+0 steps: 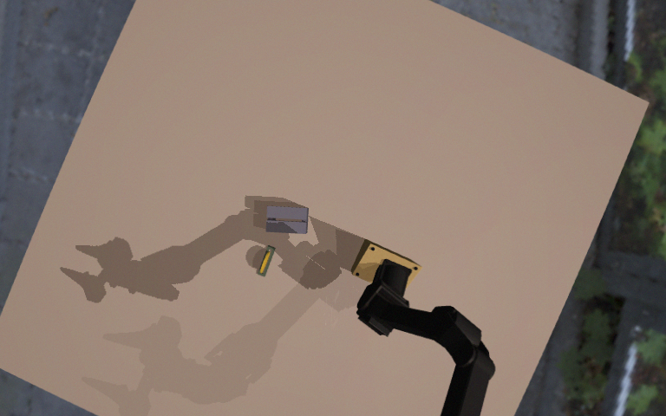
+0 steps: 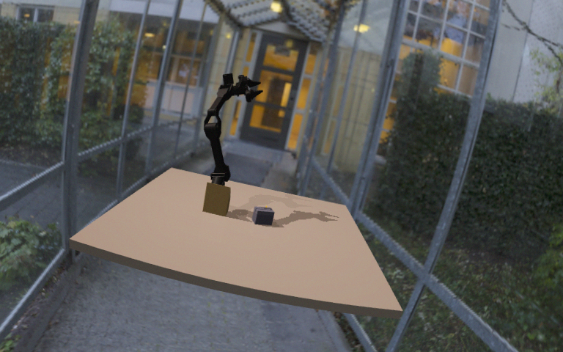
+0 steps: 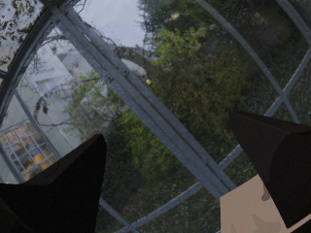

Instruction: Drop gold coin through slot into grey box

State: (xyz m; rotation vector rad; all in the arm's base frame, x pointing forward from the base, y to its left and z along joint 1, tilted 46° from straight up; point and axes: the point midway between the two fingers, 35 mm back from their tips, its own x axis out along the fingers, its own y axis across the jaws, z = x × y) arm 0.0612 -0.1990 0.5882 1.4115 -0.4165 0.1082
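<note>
My gripper tip is now 660 mm above the gold coin, 180 mm to the left of it and 170 mm short of it.
</note>
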